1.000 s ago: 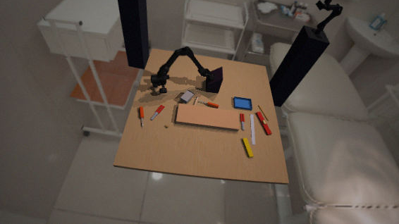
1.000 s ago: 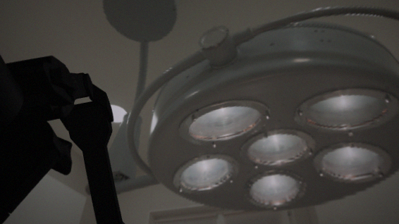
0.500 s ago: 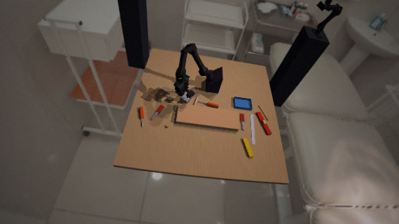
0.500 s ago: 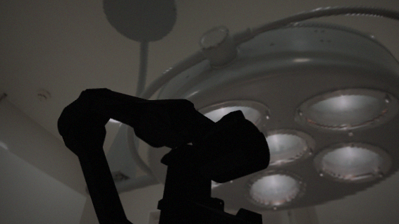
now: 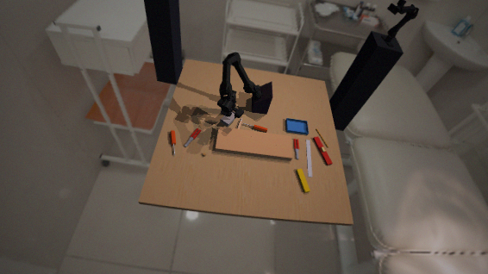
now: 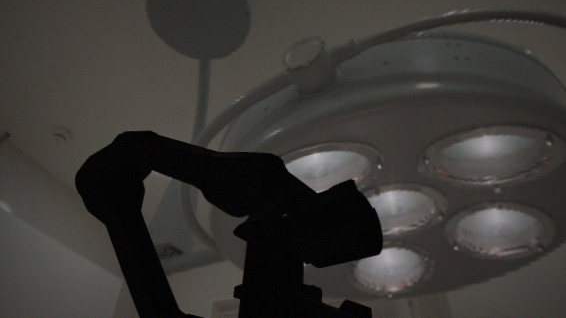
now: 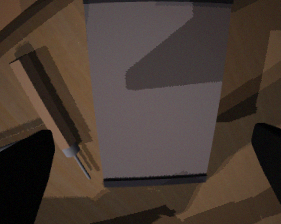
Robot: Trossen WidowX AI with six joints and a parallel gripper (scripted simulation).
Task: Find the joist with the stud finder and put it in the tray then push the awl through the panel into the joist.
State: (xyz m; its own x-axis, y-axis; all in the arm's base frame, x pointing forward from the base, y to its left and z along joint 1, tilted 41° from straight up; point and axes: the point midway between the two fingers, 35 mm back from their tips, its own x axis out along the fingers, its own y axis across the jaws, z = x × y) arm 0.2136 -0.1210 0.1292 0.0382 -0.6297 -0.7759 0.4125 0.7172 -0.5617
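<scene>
Right now the stud finder is 70 mm below my gripper tip and 20 mm behind it. From my gripper tip the other things lie so: brown-handled awl 80 mm to the left, 80 mm below, 20 mm behind; then green light 90 mm below, 30 mm behind, 10 mm to the left; then blue tray 510 mm to the left, 90 mm behind, 70 mm below.
</scene>
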